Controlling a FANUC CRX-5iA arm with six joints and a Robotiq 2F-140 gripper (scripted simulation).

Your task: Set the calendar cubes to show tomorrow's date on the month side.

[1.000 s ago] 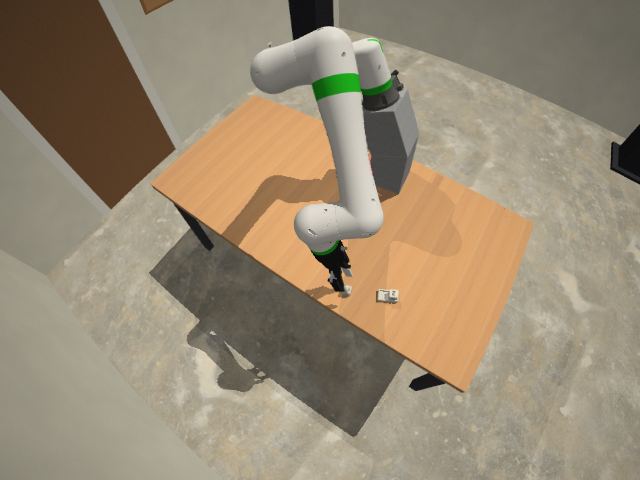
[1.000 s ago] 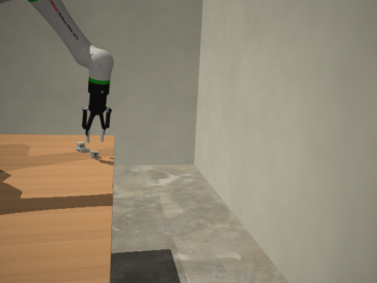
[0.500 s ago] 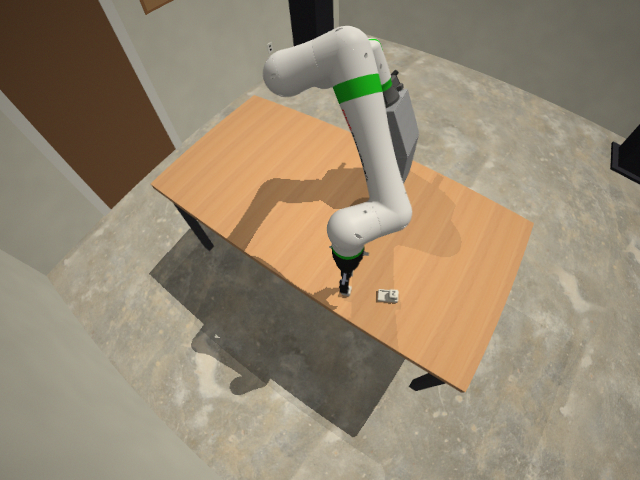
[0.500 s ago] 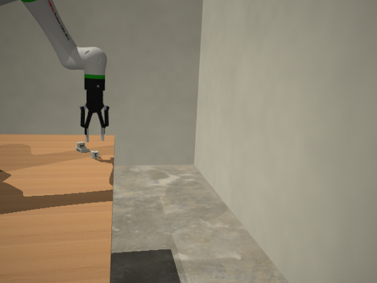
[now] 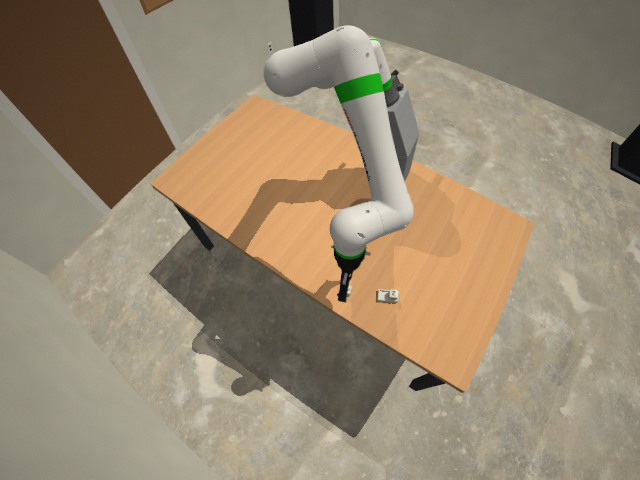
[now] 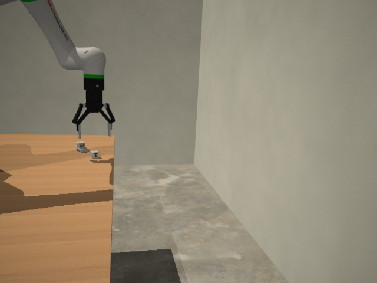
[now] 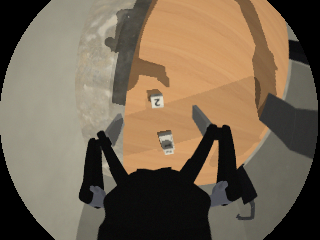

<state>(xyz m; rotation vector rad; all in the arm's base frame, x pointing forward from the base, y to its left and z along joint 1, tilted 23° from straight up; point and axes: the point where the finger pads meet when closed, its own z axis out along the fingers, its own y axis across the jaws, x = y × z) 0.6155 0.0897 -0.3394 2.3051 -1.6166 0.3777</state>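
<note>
Right now the white date cube is 100 mm below my hand. From my hand the other things lie so: calendar tray 70 mm behind, 150 mm to the left, 100 mm below.
</note>
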